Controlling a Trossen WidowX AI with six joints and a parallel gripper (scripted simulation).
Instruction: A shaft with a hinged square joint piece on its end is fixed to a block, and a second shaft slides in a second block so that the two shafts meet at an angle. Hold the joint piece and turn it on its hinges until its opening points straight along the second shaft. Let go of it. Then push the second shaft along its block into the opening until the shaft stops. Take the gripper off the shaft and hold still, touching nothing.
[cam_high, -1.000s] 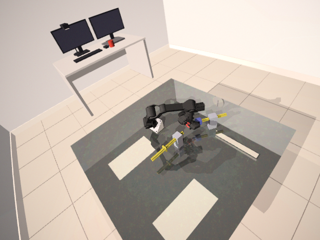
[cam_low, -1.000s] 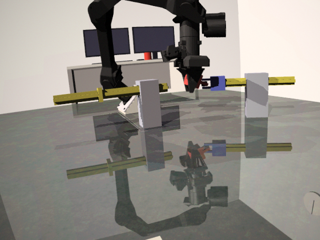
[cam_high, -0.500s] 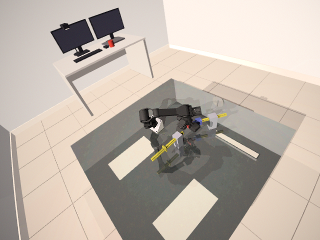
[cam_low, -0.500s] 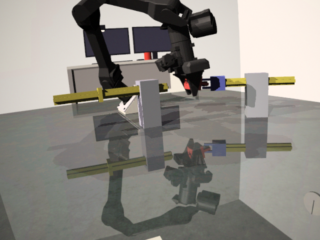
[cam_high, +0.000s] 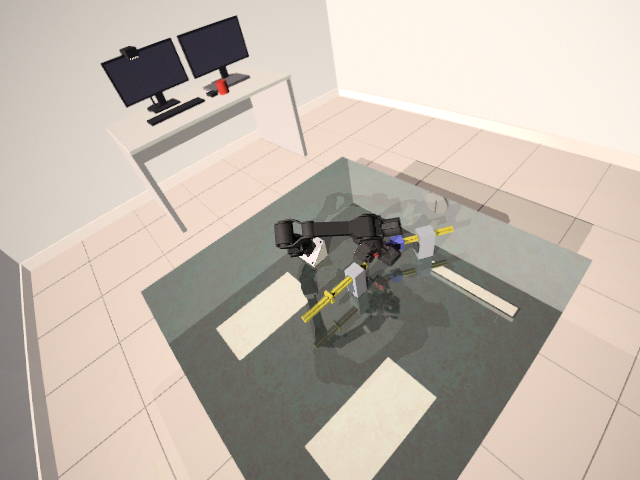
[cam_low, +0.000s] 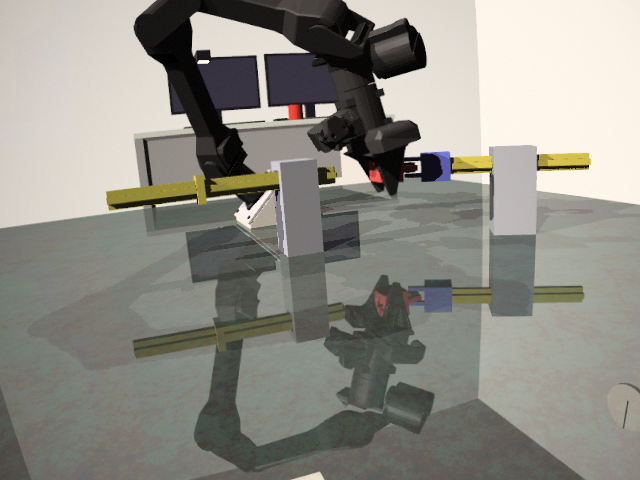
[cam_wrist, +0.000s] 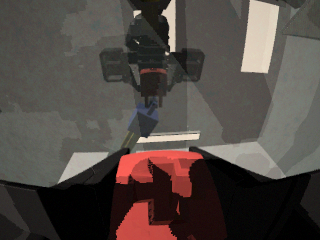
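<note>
Now: gripper tip 4 cm below the red joint piece and 1 cm to the right of it.
</note>
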